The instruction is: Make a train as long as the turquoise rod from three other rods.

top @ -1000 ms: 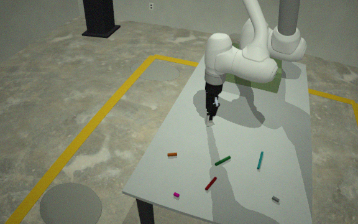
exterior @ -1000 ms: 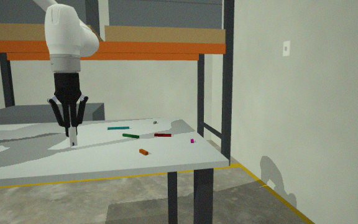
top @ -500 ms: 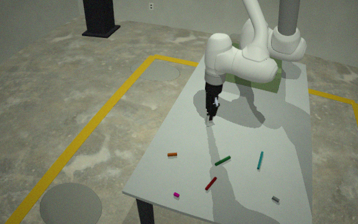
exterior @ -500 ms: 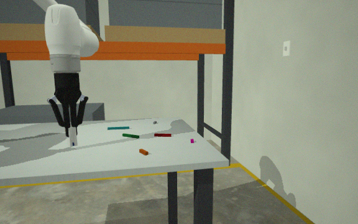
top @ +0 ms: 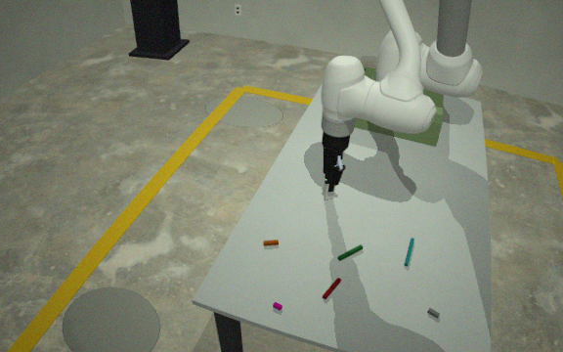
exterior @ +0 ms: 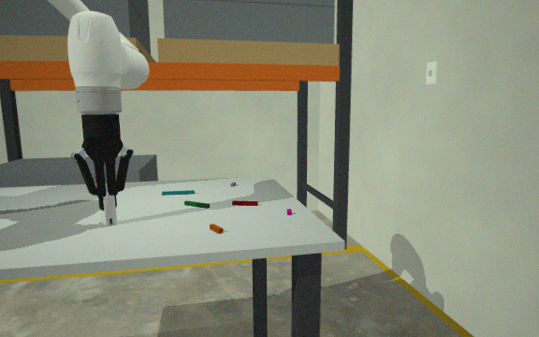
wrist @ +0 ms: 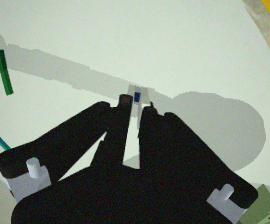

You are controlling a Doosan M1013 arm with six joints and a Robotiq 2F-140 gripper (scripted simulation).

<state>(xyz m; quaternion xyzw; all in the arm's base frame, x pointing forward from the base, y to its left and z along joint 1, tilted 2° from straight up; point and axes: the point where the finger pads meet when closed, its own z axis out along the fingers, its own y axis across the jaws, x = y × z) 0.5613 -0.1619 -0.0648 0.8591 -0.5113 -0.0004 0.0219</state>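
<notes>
Right now my hand is 30 mm above the blue rod. The rest, counted from my hand: orange rod (230 mm ahead, 120 mm to the right, 30 mm below); green rod (210 mm ahead, 100 mm to the left, 30 mm below); turquoise rod (160 mm ahead, 260 mm to the left, 30 mm below).
</notes>
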